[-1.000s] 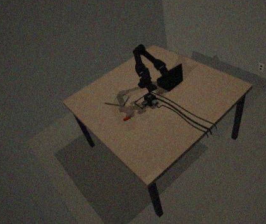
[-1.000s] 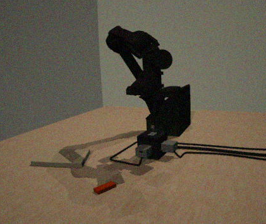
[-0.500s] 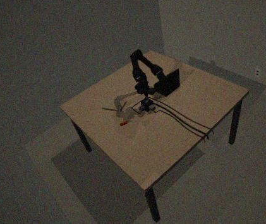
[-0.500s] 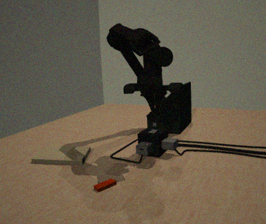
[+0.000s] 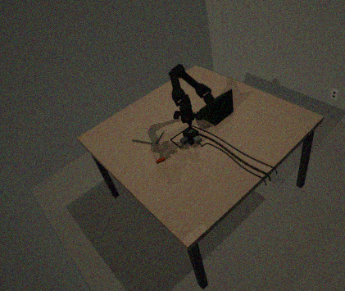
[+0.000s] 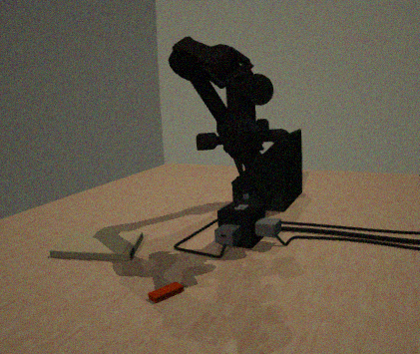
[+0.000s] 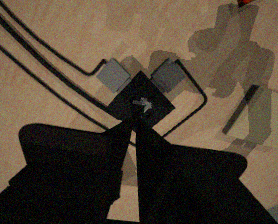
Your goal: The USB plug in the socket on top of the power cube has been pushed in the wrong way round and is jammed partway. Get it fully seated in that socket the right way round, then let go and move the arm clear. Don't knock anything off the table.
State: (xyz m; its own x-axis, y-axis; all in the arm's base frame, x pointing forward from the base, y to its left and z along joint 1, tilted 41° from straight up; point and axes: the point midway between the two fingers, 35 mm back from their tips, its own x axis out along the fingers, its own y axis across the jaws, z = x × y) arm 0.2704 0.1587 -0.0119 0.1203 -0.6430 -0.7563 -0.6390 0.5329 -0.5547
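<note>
Now: gripper tip 10 mm above the USB plug. Round my gripper tip: orange block 270 mm ahead, 10 mm to the left, 130 mm below.
</note>
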